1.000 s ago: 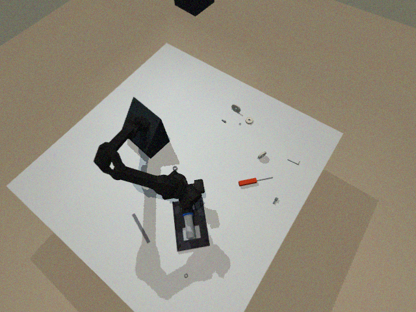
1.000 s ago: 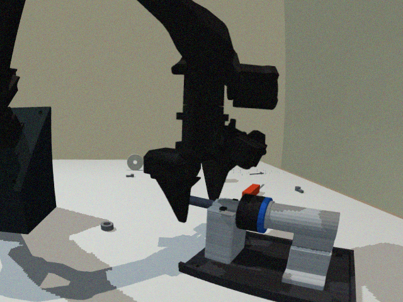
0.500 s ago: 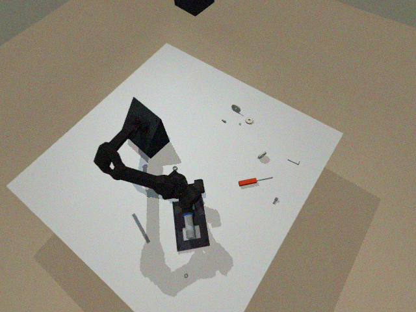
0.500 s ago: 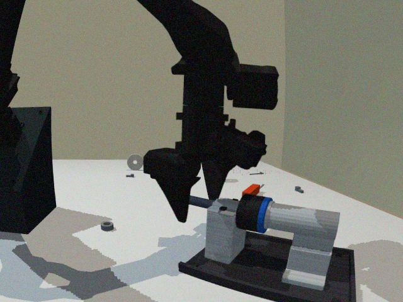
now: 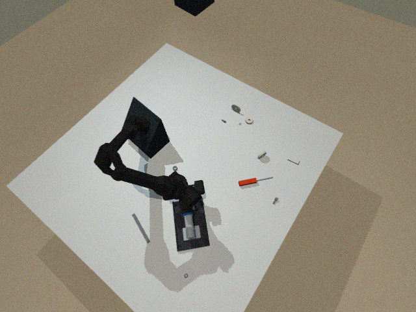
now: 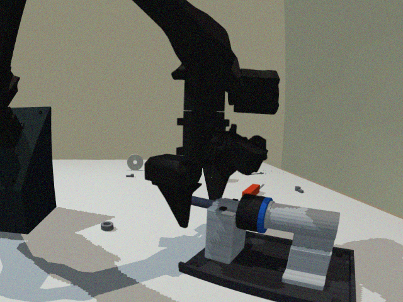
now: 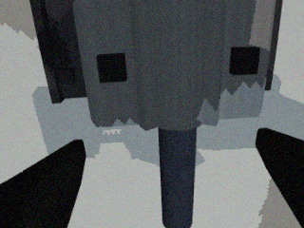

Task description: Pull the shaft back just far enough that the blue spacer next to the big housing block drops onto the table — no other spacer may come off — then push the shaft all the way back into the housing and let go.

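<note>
Now: the shaft 40 mm ahead of my gripper tip, 30 mm to the right of it and 20 mm above it. From my gripper tip the other things lie so: blue spacer 80 mm ahead, 60 mm to the right, 20 mm above; then grey bar 70 mm behind, 250 mm to the right, 50 mm below; then black spacer 60 mm ahead, 50 mm to the right, 20 mm above.
</note>
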